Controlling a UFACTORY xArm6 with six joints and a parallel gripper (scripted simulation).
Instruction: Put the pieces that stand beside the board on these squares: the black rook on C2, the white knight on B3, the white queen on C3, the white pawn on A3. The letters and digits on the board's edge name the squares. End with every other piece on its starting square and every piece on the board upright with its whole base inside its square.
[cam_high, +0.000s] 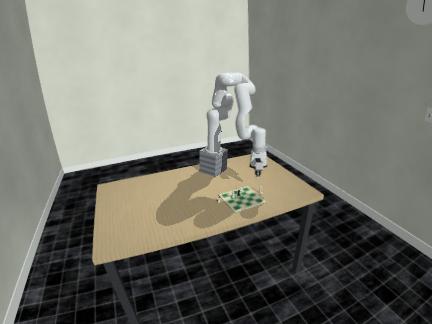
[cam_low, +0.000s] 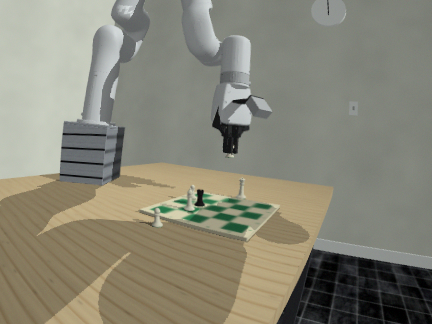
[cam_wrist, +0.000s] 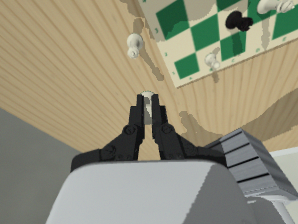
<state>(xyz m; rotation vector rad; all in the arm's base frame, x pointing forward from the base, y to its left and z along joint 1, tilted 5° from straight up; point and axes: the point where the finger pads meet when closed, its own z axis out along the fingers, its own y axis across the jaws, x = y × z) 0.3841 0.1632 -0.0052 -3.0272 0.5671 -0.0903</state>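
Right now my hand is 50 mm short of the chessboard, 130 mm to the left of it and 130 mm above it. From my hand the other things lie so: white knight 20 mm ahead, 180 mm to the right, 100 mm below; then black rook 10 mm ahead, 140 mm to the right, 110 mm below.
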